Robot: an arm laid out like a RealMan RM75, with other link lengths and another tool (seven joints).
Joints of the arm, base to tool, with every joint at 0 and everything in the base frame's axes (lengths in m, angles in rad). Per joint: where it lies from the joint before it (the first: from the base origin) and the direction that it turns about. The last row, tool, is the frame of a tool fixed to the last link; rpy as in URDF.
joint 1: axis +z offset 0 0 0.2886
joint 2: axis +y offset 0 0 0
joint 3: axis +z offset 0 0 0.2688
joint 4: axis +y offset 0 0 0
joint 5: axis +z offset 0 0 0.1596
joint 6: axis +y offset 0 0 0
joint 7: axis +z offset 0 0 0.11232
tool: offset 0.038 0.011 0.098 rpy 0.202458 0 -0.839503
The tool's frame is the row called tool.
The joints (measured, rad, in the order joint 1, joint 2, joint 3, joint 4, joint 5, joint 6, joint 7), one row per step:
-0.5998, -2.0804, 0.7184, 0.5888, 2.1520, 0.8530, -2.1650
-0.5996, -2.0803, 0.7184, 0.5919, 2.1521, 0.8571, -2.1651
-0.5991, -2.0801, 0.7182, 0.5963, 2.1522, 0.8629, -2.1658
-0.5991, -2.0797, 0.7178, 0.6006, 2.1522, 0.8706, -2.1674
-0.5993, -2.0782, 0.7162, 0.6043, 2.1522, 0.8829, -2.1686
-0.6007, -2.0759, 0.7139, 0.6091, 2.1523, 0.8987, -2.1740
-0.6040, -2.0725, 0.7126, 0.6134, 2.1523, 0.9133, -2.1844
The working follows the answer.
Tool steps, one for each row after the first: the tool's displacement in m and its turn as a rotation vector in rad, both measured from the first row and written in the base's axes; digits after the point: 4 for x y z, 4 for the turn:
0.0008, 0.0000, 0.0003, -0.0010, -0.0007, -0.0030
0.0017, 0.0000, 0.0007, -0.0021, -0.0022, -0.0066
0.0030, 0.0000, 0.0011, -0.0043, -0.0053, -0.0105
0.0047, -0.0004, 0.0014, -0.0090, -0.0105, -0.0157
0.0070, -0.0004, 0.0022, -0.0144, -0.0194, -0.0206
0.0096, 0.0004, 0.0034, -0.0188, -0.0298, -0.0235

Tool pose at each row, in the base's axes (x y z in m, rotation vector in rad; rounded; the steps above come from the unrounded poses):
-0.2884, 0.4328, 0.0191, -1.0908, -2.2884, -0.5577
-0.2876, 0.4328, 0.0193, -1.0949, -2.2882, -0.5583
-0.2867, 0.4328, 0.0198, -1.0996, -2.2885, -0.5595
-0.2854, 0.4328, 0.0202, -1.1053, -2.2906, -0.5607
-0.2837, 0.4325, 0.0205, -1.1136, -2.2953, -0.5610
-0.2814, 0.4325, 0.0212, -1.1217, -2.3035, -0.5631
-0.2788, 0.4332, 0.0224, -1.1269, -2.3135, -0.5663

